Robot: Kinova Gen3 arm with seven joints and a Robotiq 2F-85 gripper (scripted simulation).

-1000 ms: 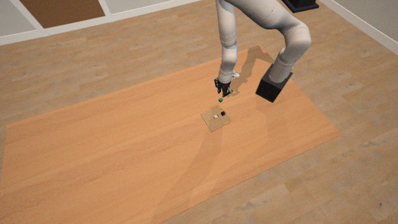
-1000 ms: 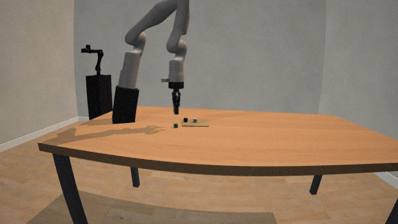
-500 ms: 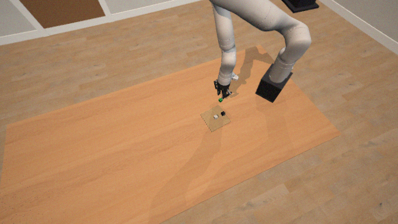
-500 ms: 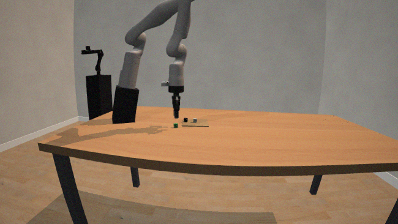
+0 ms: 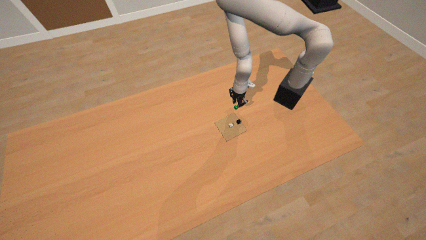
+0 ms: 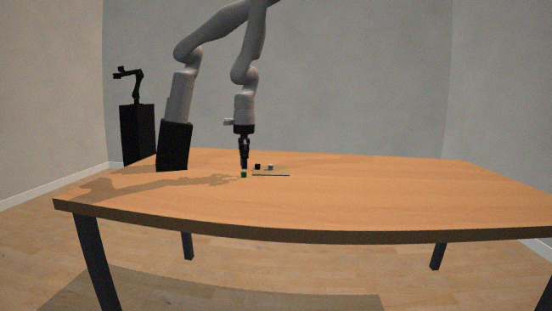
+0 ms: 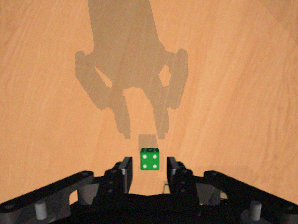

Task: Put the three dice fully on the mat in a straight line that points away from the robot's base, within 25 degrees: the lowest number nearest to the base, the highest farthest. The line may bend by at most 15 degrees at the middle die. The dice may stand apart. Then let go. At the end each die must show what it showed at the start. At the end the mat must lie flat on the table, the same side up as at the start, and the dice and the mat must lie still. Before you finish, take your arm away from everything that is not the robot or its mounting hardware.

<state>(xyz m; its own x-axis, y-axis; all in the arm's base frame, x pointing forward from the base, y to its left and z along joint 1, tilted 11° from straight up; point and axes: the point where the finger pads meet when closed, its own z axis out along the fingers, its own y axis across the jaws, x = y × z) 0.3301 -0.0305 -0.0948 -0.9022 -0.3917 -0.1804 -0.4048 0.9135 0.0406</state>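
Right now the green die is 40 mm below my hand. Also, from my hand: white die (70 mm ahead, 110 mm to the left, 40 mm below); black die (20 mm ahead, 100 mm to the left, 40 mm below); tan mat (70 mm ahead, 110 mm to the left, 50 mm below).
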